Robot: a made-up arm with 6 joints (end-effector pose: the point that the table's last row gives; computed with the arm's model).
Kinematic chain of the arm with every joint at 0, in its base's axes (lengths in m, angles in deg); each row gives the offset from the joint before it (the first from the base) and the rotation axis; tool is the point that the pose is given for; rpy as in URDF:
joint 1: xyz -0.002 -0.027 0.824 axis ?
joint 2: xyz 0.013 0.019 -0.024 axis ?
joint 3: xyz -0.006 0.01 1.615 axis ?
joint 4: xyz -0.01 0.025 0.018 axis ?
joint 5: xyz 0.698 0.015 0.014 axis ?
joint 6: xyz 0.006 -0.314 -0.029 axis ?
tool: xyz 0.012 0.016 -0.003 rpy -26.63 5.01 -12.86
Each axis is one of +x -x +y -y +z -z.
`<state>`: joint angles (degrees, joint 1 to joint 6).
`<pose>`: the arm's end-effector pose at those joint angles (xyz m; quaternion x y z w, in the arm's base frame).
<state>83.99 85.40 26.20 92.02 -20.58 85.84</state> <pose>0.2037 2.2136 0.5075 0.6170 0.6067 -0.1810 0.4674</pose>
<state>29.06 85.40 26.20 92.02 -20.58 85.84</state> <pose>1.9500 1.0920 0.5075 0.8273 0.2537 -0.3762 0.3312</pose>
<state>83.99 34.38 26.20 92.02 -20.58 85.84</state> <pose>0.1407 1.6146 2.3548 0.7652 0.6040 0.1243 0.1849</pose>
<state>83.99 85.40 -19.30 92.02 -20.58 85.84</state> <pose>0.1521 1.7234 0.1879 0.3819 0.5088 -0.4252 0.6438</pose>
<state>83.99 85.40 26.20 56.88 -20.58 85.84</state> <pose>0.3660 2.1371 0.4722 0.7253 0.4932 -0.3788 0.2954</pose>
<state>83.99 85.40 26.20 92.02 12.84 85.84</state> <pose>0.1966 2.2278 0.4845 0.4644 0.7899 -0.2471 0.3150</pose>
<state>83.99 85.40 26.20 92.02 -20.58 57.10</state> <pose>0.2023 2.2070 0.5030 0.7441 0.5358 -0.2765 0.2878</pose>
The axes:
joint 1: +z
joint 2: +y
joint 3: -y
joint 4: -x
joint 5: -y
joint 6: -x

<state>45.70 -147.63 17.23 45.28 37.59 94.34</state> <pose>-1.0070 -1.2956 -0.5949 0.2183 -0.0868 -0.9685 0.0825</pose>
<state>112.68 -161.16 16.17 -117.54 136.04 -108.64</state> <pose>0.3015 -1.1723 -0.4332 -0.1472 -0.2015 0.4578 0.8533</pose>
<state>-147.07 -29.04 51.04 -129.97 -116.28 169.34</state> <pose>0.4993 0.0018 2.8136 0.9947 -0.0248 -0.0926 0.0369</pose>
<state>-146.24 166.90 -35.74 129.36 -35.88 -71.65</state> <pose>0.4189 -0.0247 -0.7338 0.5457 0.4711 0.3464 0.6002</pose>
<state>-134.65 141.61 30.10 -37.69 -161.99 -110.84</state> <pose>-0.5899 -0.3409 -1.0275 -0.3458 -0.4303 -0.6038 0.5751</pose>
